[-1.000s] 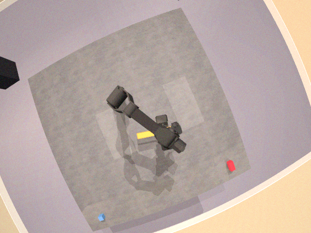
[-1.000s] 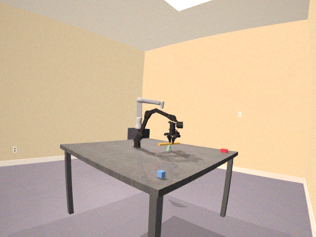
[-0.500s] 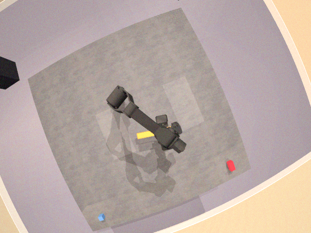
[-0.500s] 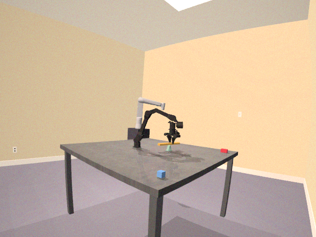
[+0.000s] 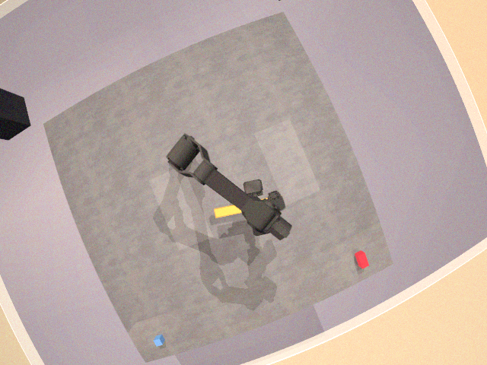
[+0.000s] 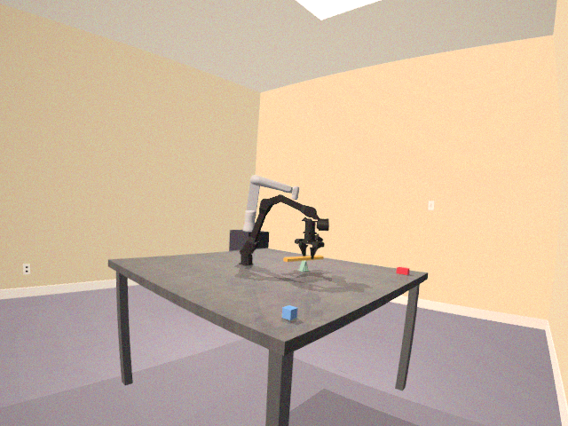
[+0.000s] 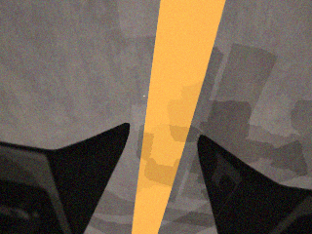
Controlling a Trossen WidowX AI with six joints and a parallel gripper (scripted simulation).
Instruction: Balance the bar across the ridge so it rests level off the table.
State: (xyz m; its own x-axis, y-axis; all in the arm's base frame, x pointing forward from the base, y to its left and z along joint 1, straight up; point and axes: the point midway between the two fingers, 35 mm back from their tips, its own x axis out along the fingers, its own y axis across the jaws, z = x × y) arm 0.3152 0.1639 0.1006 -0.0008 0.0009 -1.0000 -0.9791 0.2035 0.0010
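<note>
The orange bar lies 10 mm behind my gripper tip and 30 mm to the right of it. The rest, counted from my gripper tip: small blue cube 420 mm ahead, 660 mm to the right, 50 mm below; then red block 420 mm ahead, 340 mm to the left, 50 mm below.
</note>
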